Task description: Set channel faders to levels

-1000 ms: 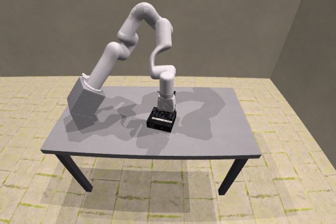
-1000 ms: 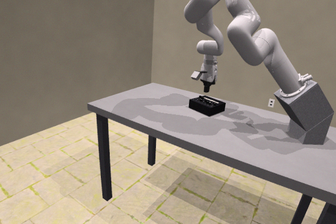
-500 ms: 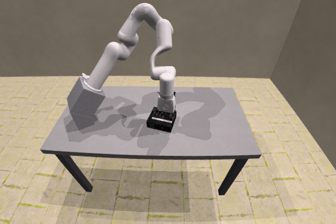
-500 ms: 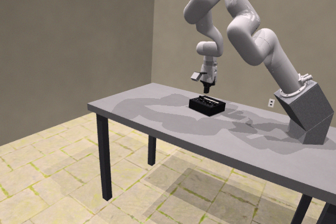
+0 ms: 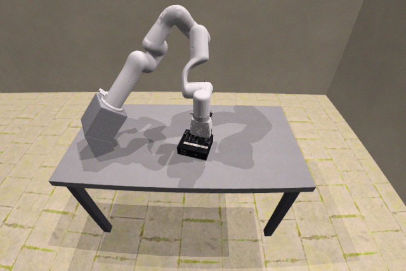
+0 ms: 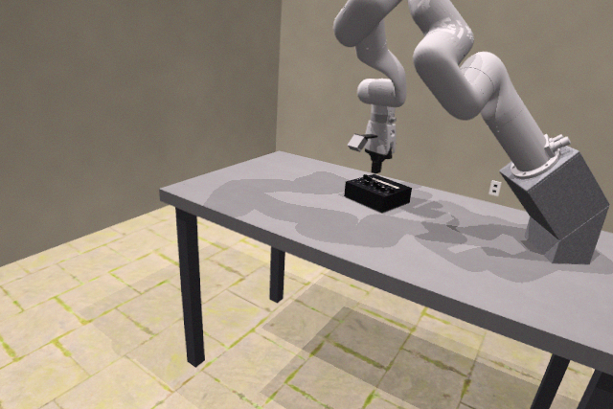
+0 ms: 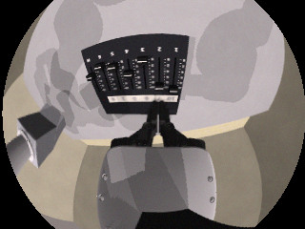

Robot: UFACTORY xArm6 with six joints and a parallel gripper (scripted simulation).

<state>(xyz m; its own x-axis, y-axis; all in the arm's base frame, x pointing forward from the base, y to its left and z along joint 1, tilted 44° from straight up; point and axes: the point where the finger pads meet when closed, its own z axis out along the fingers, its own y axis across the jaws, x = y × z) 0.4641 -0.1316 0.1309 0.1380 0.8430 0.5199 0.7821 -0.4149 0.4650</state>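
The fader cap lies 10 mm ahead of my hand, 30 mm to the left of it and 30 mm below it. From my hand the other things lie so: fader: 30 mm behind, 60 mm to the left, 30 mm below.
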